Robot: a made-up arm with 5 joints. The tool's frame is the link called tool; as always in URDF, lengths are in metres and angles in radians. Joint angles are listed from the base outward. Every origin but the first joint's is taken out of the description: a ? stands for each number. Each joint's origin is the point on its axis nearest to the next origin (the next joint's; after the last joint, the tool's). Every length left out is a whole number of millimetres.
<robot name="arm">
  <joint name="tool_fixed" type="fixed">
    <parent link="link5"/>
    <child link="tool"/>
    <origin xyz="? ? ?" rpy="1.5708 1.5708 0"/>
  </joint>
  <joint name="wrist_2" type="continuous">
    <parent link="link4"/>
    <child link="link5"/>
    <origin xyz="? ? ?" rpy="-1.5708 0 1.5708"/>
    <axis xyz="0 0 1"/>
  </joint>
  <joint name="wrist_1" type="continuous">
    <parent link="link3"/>
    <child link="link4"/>
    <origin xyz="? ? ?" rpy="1.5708 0 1.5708"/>
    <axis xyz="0 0 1"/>
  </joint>
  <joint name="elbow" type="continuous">
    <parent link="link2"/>
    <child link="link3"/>
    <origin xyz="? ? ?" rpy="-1.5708 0 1.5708"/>
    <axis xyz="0 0 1"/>
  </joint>
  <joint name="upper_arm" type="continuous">
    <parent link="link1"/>
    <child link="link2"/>
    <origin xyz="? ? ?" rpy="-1.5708 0 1.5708"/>
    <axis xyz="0 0 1"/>
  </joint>
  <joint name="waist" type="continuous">
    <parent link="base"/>
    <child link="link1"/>
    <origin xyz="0 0 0.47" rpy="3.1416 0 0"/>
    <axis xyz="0 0 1"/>
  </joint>
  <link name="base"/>
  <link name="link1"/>
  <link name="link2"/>
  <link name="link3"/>
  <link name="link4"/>
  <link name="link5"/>
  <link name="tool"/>
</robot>
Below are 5 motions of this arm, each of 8 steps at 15 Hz.
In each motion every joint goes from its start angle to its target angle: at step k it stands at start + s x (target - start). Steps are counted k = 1, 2, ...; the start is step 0. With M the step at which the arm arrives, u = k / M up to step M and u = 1 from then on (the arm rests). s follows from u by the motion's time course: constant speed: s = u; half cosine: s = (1 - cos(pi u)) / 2; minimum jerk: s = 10 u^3 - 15 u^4 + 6 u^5.
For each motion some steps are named. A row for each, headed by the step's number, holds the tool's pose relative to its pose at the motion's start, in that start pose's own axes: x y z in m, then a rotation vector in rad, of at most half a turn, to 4 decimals.
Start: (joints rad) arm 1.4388 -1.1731 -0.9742 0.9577 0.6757
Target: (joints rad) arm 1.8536 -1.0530 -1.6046 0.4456 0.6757
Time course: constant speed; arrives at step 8
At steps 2, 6, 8:
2: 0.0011 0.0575 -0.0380 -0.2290 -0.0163 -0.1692
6: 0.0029 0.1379 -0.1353 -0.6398 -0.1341 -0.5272
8: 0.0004 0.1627 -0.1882 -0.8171 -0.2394 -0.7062

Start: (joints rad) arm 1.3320 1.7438 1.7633 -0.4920 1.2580
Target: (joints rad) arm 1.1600 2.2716 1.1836 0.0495 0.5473
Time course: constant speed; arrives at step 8
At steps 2, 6, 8:
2: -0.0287 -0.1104 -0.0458 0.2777 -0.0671 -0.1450
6: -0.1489 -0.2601 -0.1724 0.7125 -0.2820 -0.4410
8: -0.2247 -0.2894 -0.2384 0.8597 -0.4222 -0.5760

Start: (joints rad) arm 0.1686 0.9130 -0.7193 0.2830 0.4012
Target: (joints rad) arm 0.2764 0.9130 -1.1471 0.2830 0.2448
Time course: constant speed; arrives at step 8
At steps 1, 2, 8:
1: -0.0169 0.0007 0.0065 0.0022 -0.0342 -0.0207
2: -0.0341 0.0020 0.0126 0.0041 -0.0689 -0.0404
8: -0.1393 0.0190 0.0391 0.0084 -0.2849 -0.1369

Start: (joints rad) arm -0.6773 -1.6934 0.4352 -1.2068 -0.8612
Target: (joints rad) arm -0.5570 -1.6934 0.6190 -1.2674 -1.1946
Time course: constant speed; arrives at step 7
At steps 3, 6, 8:
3: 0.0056 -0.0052 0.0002 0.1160 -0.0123 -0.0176
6: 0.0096 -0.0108 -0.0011 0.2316 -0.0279 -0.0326
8: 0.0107 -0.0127 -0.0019 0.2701 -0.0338 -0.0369

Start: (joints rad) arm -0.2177 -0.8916 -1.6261 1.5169 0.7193
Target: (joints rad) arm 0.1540 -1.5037 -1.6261 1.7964 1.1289
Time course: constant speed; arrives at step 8
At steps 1, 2, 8:
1: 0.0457 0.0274 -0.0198 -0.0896 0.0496 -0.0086
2: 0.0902 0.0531 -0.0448 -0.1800 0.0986 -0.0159
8: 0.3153 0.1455 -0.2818 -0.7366 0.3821 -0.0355

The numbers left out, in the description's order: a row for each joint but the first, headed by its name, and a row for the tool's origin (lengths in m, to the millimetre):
tool: 0.06 -0.171 0
wrist_2: 0.12 0.096 0
wrist_1: 0.208 -0.003 0
elbow: 0.004 -0.382 0
upper_arm: 0.095 0.085 0

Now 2 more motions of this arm.
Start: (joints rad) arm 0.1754 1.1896 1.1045 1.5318 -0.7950
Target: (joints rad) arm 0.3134 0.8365 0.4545 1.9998 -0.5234
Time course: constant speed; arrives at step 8
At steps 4, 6, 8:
4: -0.0149 0.0926 -0.1474 -0.4073 0.1564 0.3405
6: -0.0393 0.1173 -0.2297 -0.6223 0.2081 0.5007
8: -0.0674 0.1244 -0.3143 -0.8449 0.2434 0.6486

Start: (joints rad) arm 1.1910 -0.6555 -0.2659 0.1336 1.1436
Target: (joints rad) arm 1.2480 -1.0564 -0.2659 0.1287 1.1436
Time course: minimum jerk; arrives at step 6
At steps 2, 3, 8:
2: 0.0108 -0.0181 0.0177 0.0771 0.0216 -0.0297
3: 0.0252 -0.0458 0.0396 0.1837 0.0501 -0.0714
8: 0.0479 -0.1001 0.0695 0.3679 0.0951 -0.1446

